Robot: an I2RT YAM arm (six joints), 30 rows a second.
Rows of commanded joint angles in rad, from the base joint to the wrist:
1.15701 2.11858 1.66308 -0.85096 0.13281 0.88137
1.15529 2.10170 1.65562 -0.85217 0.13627 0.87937
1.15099 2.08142 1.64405 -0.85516 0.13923 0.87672
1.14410 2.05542 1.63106 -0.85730 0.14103 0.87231
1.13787 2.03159 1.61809 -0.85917 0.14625 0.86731
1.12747 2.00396 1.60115 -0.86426 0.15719 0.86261
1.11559 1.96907 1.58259 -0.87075 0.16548 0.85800
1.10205 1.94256 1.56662 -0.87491 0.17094 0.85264
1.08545 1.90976 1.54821 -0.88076 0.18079 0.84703
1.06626 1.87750 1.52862 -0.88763 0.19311 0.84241
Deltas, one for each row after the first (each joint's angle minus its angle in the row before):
-0.00172 -0.01688 -0.00746 -0.00121 0.00346 -0.00200
-0.00430 -0.02028 -0.01157 -0.00299 0.00296 -0.00265
-0.00689 -0.02600 -0.01299 -0.00214 0.00180 -0.00441
-0.00623 -0.02383 -0.01297 -0.00187 0.00522 -0.00500
-0.01040 -0.02763 -0.01694 -0.00509 0.01094 -0.00470
-0.01188 -0.03489 -0.01856 -0.00649 0.00829 -0.00461
-0.01354 -0.02651 -0.01597 -0.00416 0.00546 -0.00536
-0.01660 -0.03280 -0.01841 -0.00585 0.00985 -0.00561
-0.01919 -0.03226 -0.01959 -0.00687 0.01232 -0.00462

